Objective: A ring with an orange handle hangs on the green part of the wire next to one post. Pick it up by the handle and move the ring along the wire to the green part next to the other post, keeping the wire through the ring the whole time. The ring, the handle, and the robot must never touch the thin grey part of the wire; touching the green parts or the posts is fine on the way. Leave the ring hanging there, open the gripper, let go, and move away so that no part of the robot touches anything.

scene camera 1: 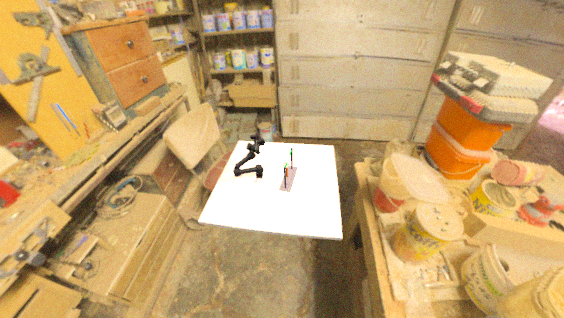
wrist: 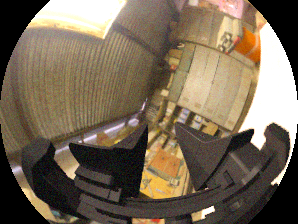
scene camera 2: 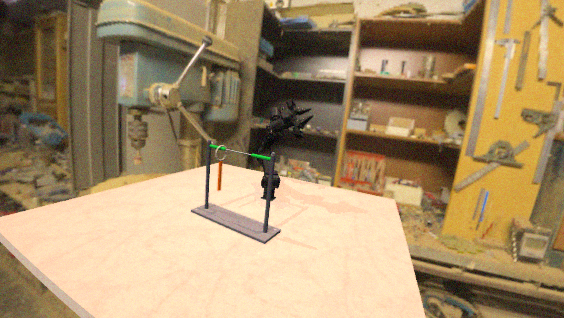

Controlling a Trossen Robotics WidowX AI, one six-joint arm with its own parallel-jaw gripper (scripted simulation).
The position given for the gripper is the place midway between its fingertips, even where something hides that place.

Note:
In view: the gripper [wrist: 161, 126] and a wire stand [scene camera 2: 256, 230].

